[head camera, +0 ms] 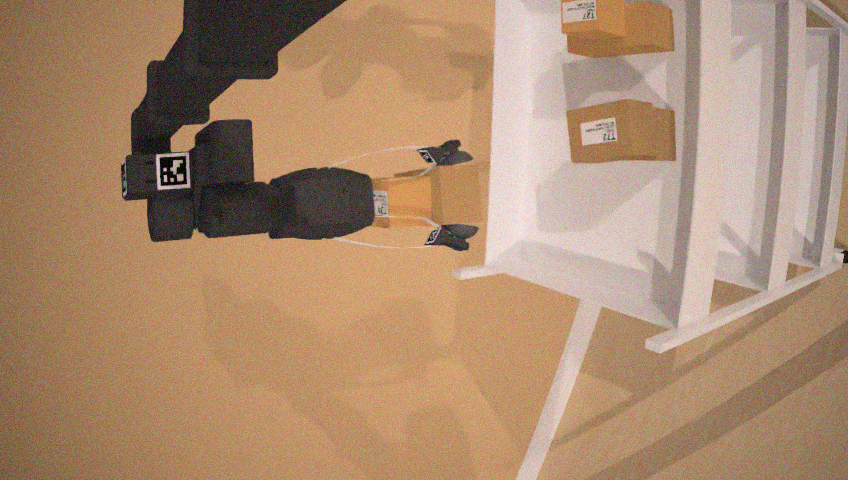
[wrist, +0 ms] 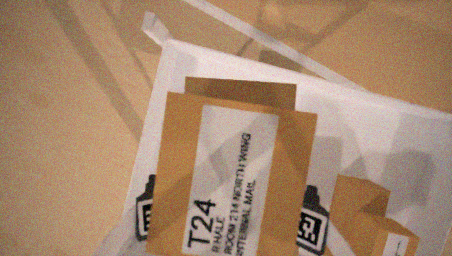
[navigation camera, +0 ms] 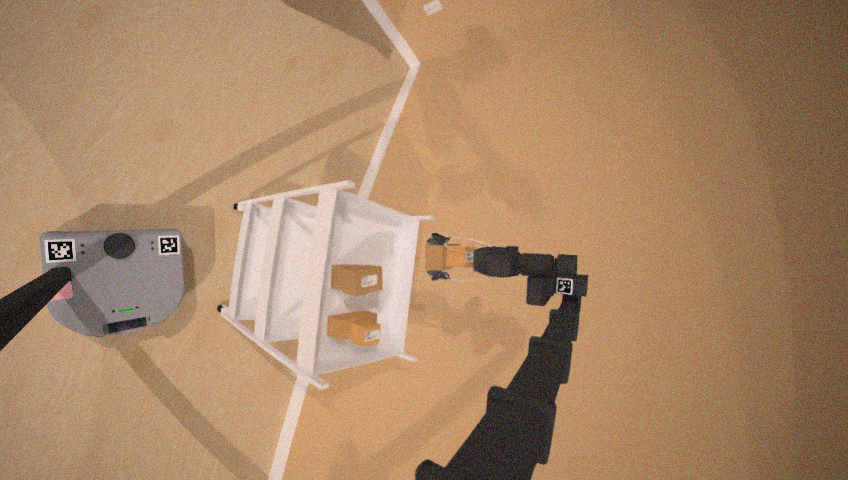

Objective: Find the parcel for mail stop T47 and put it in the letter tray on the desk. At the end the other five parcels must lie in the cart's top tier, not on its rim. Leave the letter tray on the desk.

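Frame: origin at the robot's base, x ahead, y left, z up, level; metres.
Seen in the pictures: gripper, between the fingertips: [head camera: 471, 194] [navigation camera: 428, 256]; robot's base, origin of its link: [navigation camera: 120, 244].
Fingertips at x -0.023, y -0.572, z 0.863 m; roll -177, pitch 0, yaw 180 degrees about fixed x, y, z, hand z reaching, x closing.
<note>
Offsets run from my fingertips to a thing's top centre. "spot": to the spot under its first point.
My gripper [head camera: 457, 195] [navigation camera: 437, 256] [wrist: 231, 184] is shut on a brown parcel @[dz +0.102, dx +0.002, dy -0.031 m] [head camera: 410, 193] [navigation camera: 457, 256] [wrist: 295, 150], labelled T24 in the wrist view. In the head and navigation views the parcel shows just outside the rim of the white cart @[spot: dz -0.133, dx +0.002, dy +0.209 m] [head camera: 696, 178] [navigation camera: 315, 285] [wrist: 225, 57]. The parcel labelled T72 @[dz -0.100, dx -0.057, dy +0.106 m] [head camera: 645, 130] [navigation camera: 351, 279] lies in the cart's top tier. Another parcel @[dz -0.148, dx -0.188, dy +0.103 m] [head camera: 648, 26] [navigation camera: 348, 325], labelled T27 in the head view, lies beside it. Part of a parcel [wrist: 360, 200] shows in the wrist view, its label unreadable. The letter tray and a T47 label do not show.
My grey base [navigation camera: 133, 273] stands beside the cart's lower tiers. My black arm [head camera: 238, 35] [navigation camera: 517, 392] reaches round to the far side of the cart. A white strip [head camera: 559, 386] [navigation camera: 389, 130] runs along the floor past the cart. A small white patch @[spot: dz -0.459, dx +1.457, dy -0.734 m] [navigation camera: 433, 7] shows at the top.
</note>
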